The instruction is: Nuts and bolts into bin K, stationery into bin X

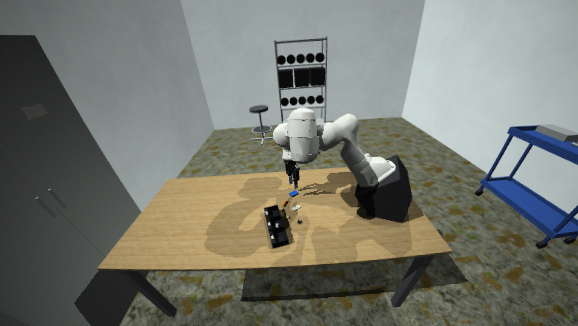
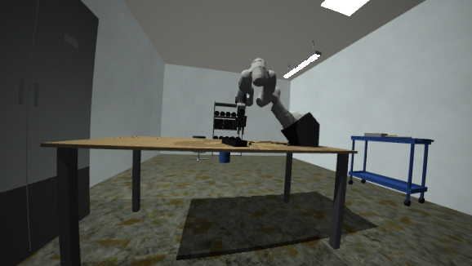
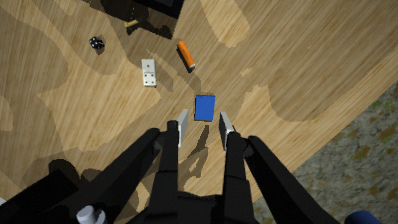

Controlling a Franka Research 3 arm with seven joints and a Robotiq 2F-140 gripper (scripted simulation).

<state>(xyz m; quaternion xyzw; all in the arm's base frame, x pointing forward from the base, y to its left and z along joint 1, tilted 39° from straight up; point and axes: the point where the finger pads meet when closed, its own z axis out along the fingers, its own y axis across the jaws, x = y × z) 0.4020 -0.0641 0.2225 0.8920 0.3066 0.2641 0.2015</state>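
Right now the flat blue block is 100 mm below my hand. The rest, counted from my hand: brass bolt (50 mm ahead, 200 mm to the left, 100 mm below); orange cylinder (60 mm ahead, 90 mm to the left, 90 mm below); white domino (10 mm behind, 130 mm to the left, 100 mm below).
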